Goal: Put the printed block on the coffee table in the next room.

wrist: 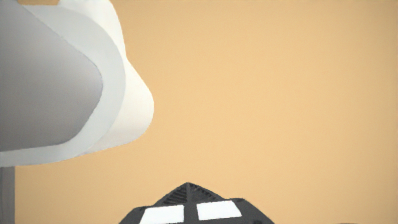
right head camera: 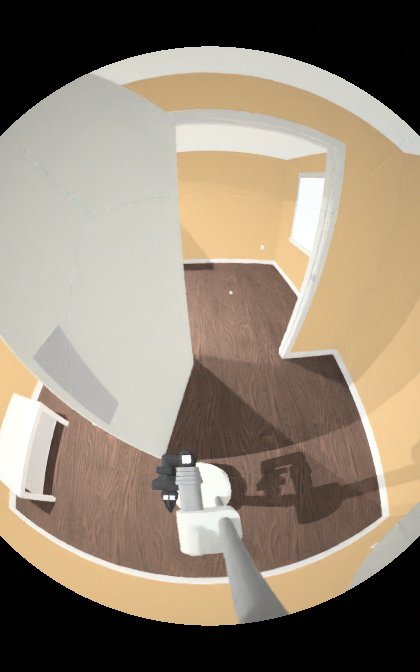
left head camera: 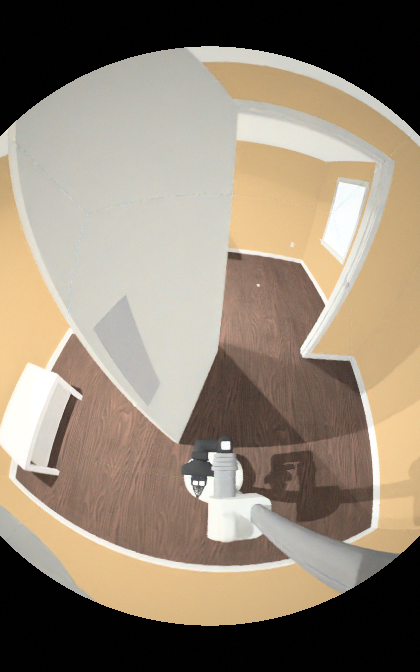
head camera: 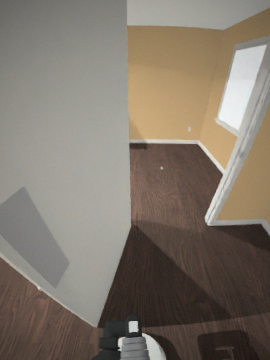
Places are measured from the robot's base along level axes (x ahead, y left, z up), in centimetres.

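Where they show: gripper, fingertip midpoint: (wrist: 188,198).
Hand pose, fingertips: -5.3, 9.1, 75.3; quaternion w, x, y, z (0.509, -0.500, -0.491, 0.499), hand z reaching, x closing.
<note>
After its pixels a point has its place, as x, y, z.
My gripper (left head camera: 198,494) (right head camera: 170,508) (wrist: 188,198) @(-5.3, 9.1, 75.3) is shut, its two dark fingertips meeting in a point with no block seen between them. It is folded back beside the arm, above the white round base. A tiny whitish thing (head camera: 161,168) @(251.3, -67.2, -1.1) (left head camera: 258,285) (right head camera: 230,292) lies on the floor beyond the doorway, far from the gripper. It is too small to tell whether it is the printed block. No coffee table shows in the visible part of the room beyond.
A tall grey panel (head camera: 65,125) @(56.8, 18.6, 139.8) (left head camera: 150,250) (right head camera: 125,250) stands close ahead on the left, its near lower corner by the wrist. The white door frame (head camera: 235,167) @(116.3, -100.9, 83.9) (left head camera: 381,195) (right head camera: 335,200) is to the right. A white table (left head camera: 27,415) (right head camera: 19,440) stands at the far left.
</note>
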